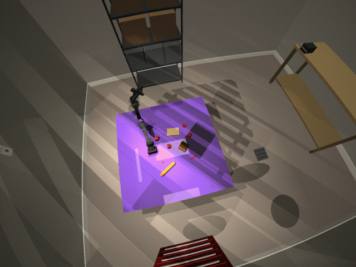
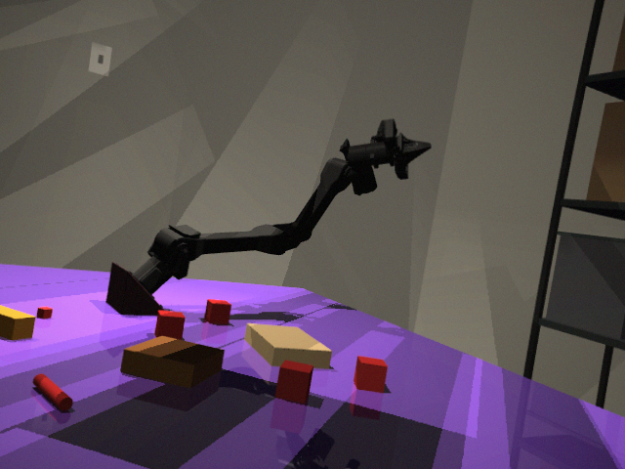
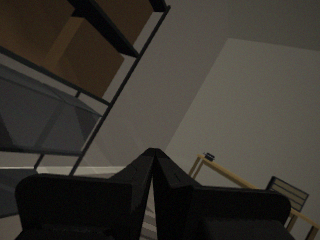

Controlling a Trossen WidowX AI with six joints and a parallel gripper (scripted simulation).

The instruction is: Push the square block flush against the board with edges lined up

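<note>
Now: the square block 65 cm to the right of my gripper tip, 44 cm below it and 37 cm ahead of it. Round my gripper tip: long orange bar 90 cm to the right, 44 cm below, 14 cm ahead; tan board 44 cm below, 43 cm to the right, 26 cm ahead.
</note>
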